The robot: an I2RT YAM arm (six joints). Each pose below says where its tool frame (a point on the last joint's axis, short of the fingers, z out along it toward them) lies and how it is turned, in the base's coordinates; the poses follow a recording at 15 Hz.
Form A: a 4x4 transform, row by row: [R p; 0 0 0 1], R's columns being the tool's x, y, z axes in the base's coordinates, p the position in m. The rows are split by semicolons.
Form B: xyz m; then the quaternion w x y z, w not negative. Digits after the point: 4 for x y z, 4 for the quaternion.
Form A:
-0.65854, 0.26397, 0.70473, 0.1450; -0.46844, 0.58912, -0.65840, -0.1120; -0.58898, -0.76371, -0.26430, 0.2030; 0, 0, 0, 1
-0.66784, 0.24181, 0.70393, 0.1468; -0.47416, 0.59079, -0.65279, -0.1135; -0.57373, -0.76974, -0.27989, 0.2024; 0, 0, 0, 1
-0.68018, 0.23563, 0.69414, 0.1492; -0.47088, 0.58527, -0.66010, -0.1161; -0.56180, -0.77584, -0.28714, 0.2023; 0, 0, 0, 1
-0.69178, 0.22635, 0.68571, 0.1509; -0.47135, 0.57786, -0.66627, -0.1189; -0.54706, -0.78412, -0.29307, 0.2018; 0, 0, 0, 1
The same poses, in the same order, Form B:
0.1450, -0.1120, 0.2030, 0.4081, -0.0645, 0.7925, -0.4486
0.1468, -0.1135, 0.2024, 0.4010, -0.0729, 0.7966, -0.4464
0.1492, -0.1161, 0.2023, 0.3930, -0.0736, 0.7988, -0.4494
0.1509, -0.1189, 0.2018, 0.3850, -0.0765, 0.8004, -0.4530

